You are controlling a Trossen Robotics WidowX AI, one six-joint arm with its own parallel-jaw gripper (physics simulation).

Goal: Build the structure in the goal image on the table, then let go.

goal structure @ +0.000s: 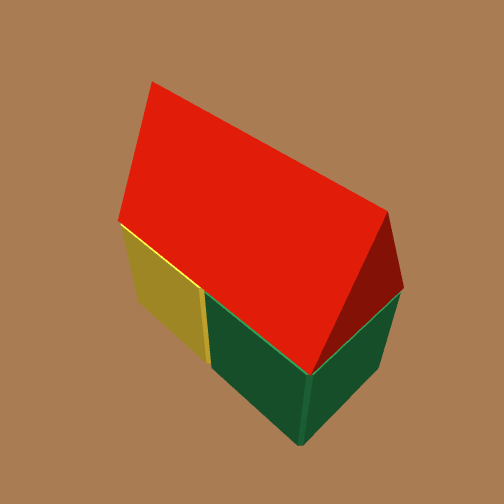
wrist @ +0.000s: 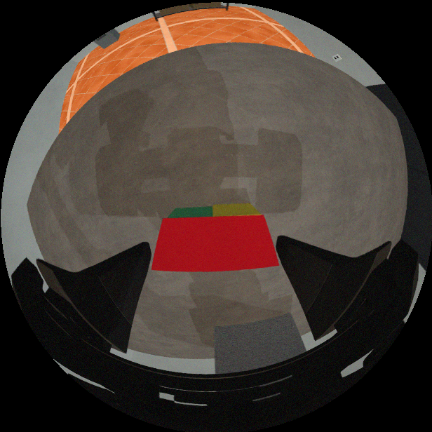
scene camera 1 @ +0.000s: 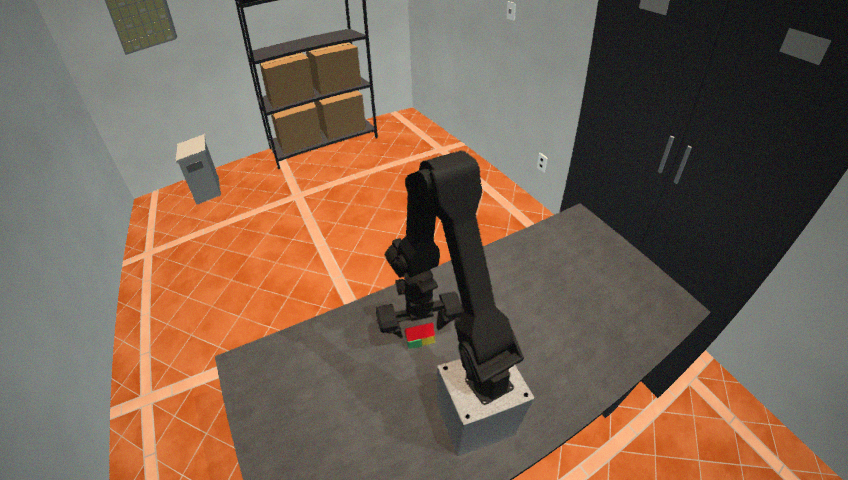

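Pixels of known places: gripper, fingertip midpoint: (scene camera 1: 419,332); arm's base, origin of the base link: (scene camera 1: 489,384).
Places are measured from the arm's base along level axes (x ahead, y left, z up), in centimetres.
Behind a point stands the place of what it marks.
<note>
A red block (scene camera 1: 420,331) @[x 25.1, y 1.1, z -14.5 cm] (wrist: 215,244) lies on top of a green block (scene camera 1: 414,343) @[x 24.4, y 3.2, z -17.4 cm] (wrist: 192,212) and a yellow block (scene camera 1: 428,340) @[x 23.8, y -0.2, z -17.7 cm] (wrist: 235,209), which sit side by side on the table. In the wrist view the green one is at the left and the yellow one at the right, touching. The red block spans both. My gripper (scene camera 1: 418,331) @[x 25.6, y 1.1, z -15.8 cm] (wrist: 213,246) is open around the red block, with a gap between each finger and the block's ends. The lower blocks are mostly hidden under the red one in the wrist view.
The grey table (scene camera 1: 309,380) @[x 27.3, y 30.0, z -19.6 cm] (wrist: 340,150) carries the arm's base box (scene camera 1: 484,425) @[x -5.3, y 3.8, z -3.8 cm] (wrist: 257,342), close to the blocks. A shelf rack (scene camera 1: 266,127), a grey bin (scene camera 1: 202,175) and a dark cabinet (scene camera 1: 642,107) stand beyond the table.
</note>
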